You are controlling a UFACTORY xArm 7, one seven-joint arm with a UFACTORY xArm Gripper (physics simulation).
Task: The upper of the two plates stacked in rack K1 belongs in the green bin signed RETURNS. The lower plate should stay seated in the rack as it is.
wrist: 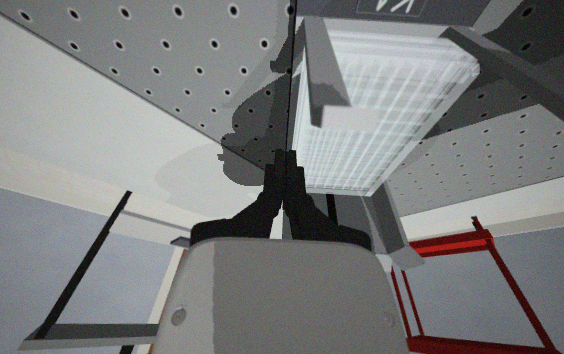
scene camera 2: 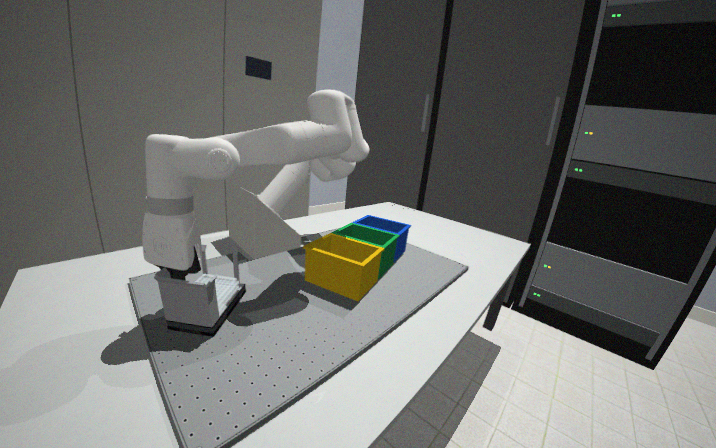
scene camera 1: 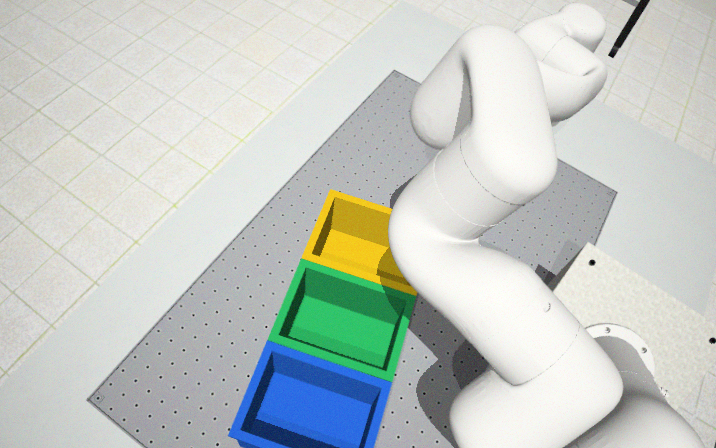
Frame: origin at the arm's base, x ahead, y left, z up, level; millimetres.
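Seen in the pictures: gripper, fingertip midpoint: [wrist: 283, 161]; arm's base at its link origin: [scene camera 2: 265, 210].
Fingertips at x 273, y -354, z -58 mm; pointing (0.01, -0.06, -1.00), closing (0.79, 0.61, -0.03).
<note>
Pixels of each thing's middle, then the offset from my fingertips to it. Level surfaces: height alone.
- Rack K1 at the middle of its body: [wrist: 356, 152] [scene camera 2: 206, 285] dx +19, dy +53, dz +12 mm
- green bin at the middle of its body: [scene camera 1: 341, 330] [scene camera 2: 364, 249] dx +69, dy +494, dz +2 mm
- perforated grey board at its surface level: dz -47 mm
Rack K1 [scene camera 2: 187, 303] [wrist: 325, 65] is grey with a dark base and upright corner guides; its K1 label shows at the top of the wrist view. Clear, ridged plates [scene camera 2: 225, 286] [wrist: 395, 105] lie flat inside it; the upper and lower are hard to tell apart. My gripper [wrist: 283, 161] is shut and empty, its black fingertips beside the plates' left long edge, near one corner. I cannot tell whether they touch. In scene camera 2 the rack wall hides the fingertips. The green bin [scene camera 1: 289, 301] [scene camera 2: 389, 256] is empty; its sign does not show. The arm hides the rack in scene camera 1.
A yellow bin [scene camera 1: 359, 248] [scene camera 2: 337, 272] and a blue bin [scene camera 1: 316, 401] [scene camera 2: 403, 243] adjoin the green bin on opposite sides. The bins and rack stand on a perforated grey board [scene camera 1: 211, 316] [scene camera 2: 285, 364]. A red frame [wrist: 450, 243] stands in the background of the wrist view.
</note>
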